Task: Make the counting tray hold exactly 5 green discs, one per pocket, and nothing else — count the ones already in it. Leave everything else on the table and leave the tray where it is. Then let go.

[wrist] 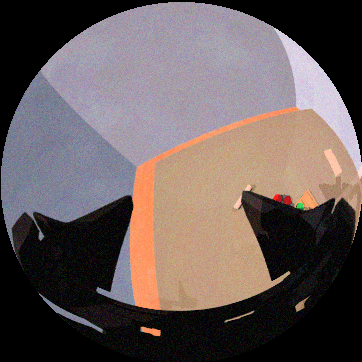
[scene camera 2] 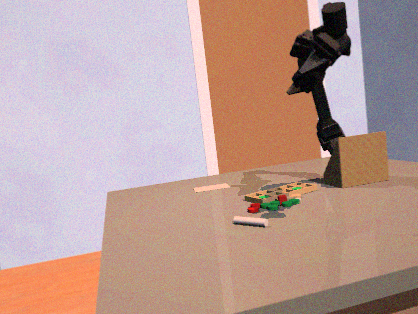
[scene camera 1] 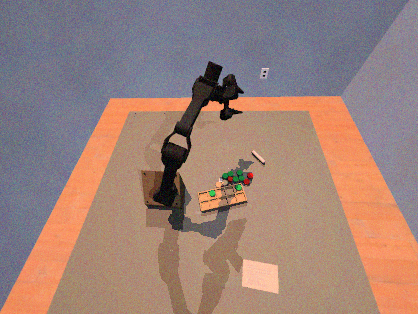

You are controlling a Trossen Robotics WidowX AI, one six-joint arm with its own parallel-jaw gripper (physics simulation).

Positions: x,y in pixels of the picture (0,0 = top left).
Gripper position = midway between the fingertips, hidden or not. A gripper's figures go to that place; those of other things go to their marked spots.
Labels:
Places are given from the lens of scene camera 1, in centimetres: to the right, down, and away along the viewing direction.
gripper [scene camera 1: 242,102]: 15, -24, 79
wooden counting tray [scene camera 1: 224,196]: 8, 21, 91

